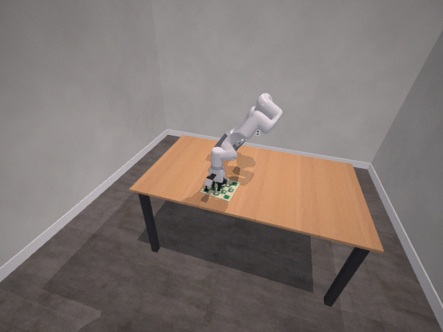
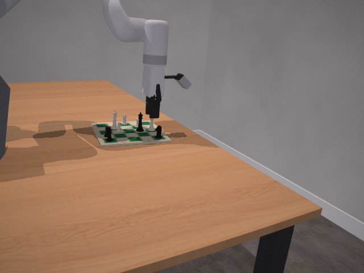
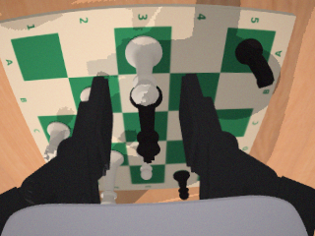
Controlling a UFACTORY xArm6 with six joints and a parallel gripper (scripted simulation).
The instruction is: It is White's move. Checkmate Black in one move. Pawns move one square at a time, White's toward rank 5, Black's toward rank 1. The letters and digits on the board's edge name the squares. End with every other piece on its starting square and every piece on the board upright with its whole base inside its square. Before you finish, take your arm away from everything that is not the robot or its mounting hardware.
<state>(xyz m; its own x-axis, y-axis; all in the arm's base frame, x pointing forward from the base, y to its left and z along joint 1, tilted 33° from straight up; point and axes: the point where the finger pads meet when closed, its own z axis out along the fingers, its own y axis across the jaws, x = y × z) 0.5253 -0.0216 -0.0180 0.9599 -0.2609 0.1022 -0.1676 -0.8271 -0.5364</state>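
Now: hand 40 mm past the black king, 40 mm above it and 10 mm to the right of it. The rest, counted from my hand: tall white piece: 110 mm behind, 60 mm to the left, 40 mm below; then chessboard: 80 mm behind, 70 mm below, 10 mm to the left.
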